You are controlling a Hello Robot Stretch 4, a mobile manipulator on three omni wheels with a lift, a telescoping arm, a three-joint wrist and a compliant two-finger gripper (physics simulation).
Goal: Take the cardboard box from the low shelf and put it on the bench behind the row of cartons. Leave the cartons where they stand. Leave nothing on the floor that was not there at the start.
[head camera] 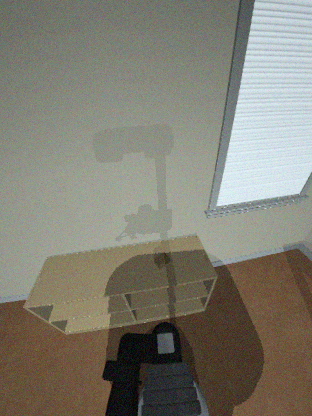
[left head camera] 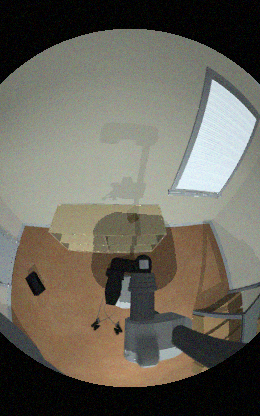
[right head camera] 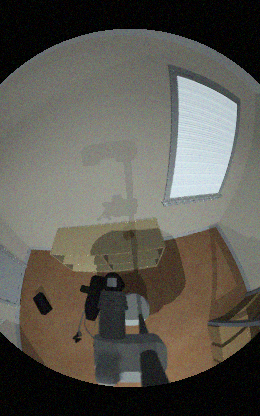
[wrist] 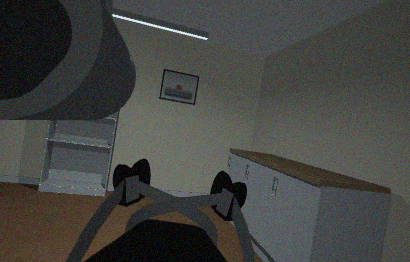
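Pixels of known places: gripper, fingertip midpoint: [left head camera: 105,332] [right head camera: 86,346] [wrist: 181,180]; robot's base, link origin: [left head camera: 124,290] [right head camera: 131,308].
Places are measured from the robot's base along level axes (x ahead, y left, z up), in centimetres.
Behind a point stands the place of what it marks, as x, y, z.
The cardboard box [head camera: 162,258] {71.1, -2.2, 63.3} [left head camera: 133,217] {70.2, -2.4, 63.3} [right head camera: 129,234] {70.0, -3.2, 63.2} looks small and dark in the robot's shadow, on top of the low tan shelf [head camera: 80,275] {65.9, 54.9, 58.3} [left head camera: 75,215] {70.0, 58.2, 58.3} [right head camera: 75,240] {66.2, 54.8, 58.3}. My gripper [left head camera: 107,327] {-13.1, 11.8, 104.9} [wrist: 181,180] {-13.1, 11.8, 104.9} is open, with its fingertips wide apart and empty. It is well apart from the box, on the near side of the shelf. In the right head view one fingertip shows and the other is hidden. Tan cartons [left head camera: 234,327] [right head camera: 232,336] stand at the lower right by the grey bench frame [left head camera: 215,314] {-44.3, -97.1, 45.8} [right head camera: 235,323], partly out of view.
A black object [left head camera: 35,283] {-20.6, 131.5, -2.5} [right head camera: 43,303] {-20.3, 130.1, -2.3} lies on the floor at the left. The wall with the window [head camera: 270,110] {100.8, -67.5, 144.3} stands behind the shelf. The wrist view shows a white cabinet with a wooden top [wrist: 320,175] {-168.1, 129.9, 88.3} at the right and a grey shelf unit [wrist: 80,142] {-349.2, -95.4, 64.9} at the left.
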